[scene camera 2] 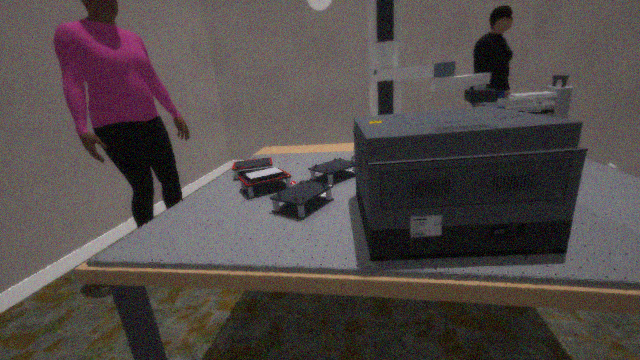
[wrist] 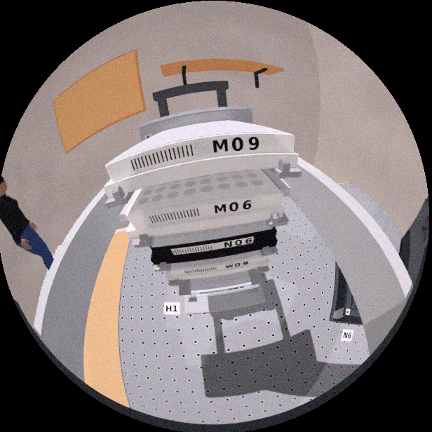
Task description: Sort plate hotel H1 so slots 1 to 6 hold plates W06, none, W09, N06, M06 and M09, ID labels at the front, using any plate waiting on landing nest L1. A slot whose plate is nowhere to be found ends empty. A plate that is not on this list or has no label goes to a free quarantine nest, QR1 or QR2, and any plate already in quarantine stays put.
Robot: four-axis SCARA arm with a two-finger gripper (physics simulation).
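Frame: origin at the arm's base, x left, y back, z up, level; metres.
Seen in the pictures: gripper, between the fingertips: [scene camera 2: 527,100].
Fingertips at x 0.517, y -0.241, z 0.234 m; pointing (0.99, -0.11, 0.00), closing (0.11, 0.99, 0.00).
A point is followed by its place in that frame.
In the wrist view my gripper [wrist: 196,160] is shut on the white plate M06 [wrist: 175,227]; its grey fingers flank the plate. M06 is inside hotel H1 [wrist: 289,167], close over the fifth pair of ledges; contact is unclear. White plate M09 [wrist: 200,153] sits above it on the top ledges. Black plate N06 [wrist: 162,254] and white plate W09 [wrist: 227,271] lie below. Lower down is another pale plate [wrist: 227,289], label too faint to read. In the scene view the gripper [scene camera 2: 502,102] is partly hidden beside the plates in hotel H1 [scene camera 2: 564,102] @(x 0.598, y -0.322, z 0.227 m).
A large dark instrument [scene camera 2: 467,195] @(x 0.123, y -0.981, z 0.148 m) hides the hotel's lower part. To its left stand two black nests [scene camera 2: 302,192] @(x -0.266, y -0.735, z 0.063 m) [scene camera 2: 334,166] @(x -0.203, y -0.465, z 0.063 m) and two red-edged nests [scene camera 2: 240,176] @(x -0.620, y -0.410, z 0.014 m) [scene camera 2: 252,163] @(x -0.569, y -0.383, z 0.063 m); one bears a white plate [scene camera 2: 264,173] @(x -0.441, y -0.578, z 0.077 m). A dark nest [wrist: 340,305] is beside label N6 [wrist: 347,335].
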